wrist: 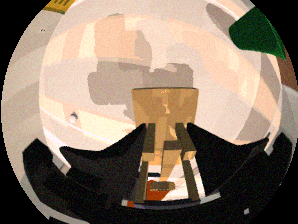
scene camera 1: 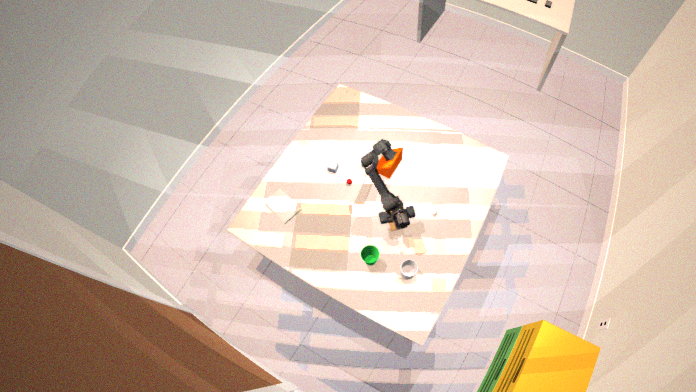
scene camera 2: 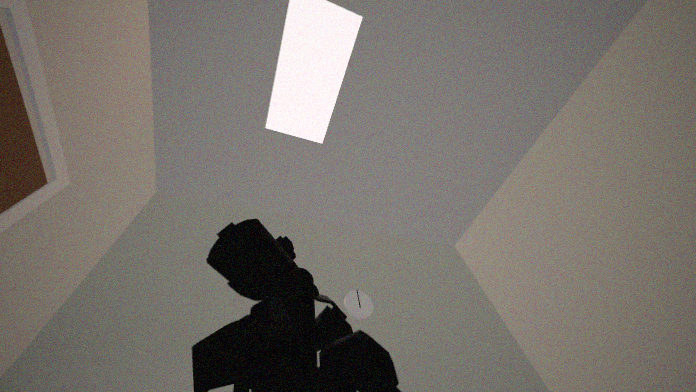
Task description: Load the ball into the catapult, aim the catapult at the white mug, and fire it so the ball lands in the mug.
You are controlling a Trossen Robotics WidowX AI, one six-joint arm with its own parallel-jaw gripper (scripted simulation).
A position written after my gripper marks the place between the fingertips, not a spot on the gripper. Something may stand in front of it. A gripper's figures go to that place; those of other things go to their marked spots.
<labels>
My gripper [wrist: 166, 126] is 0.10 m from the lens. A wooden catapult [wrist: 166, 110]: 0.11 m from the lens.
</labels>
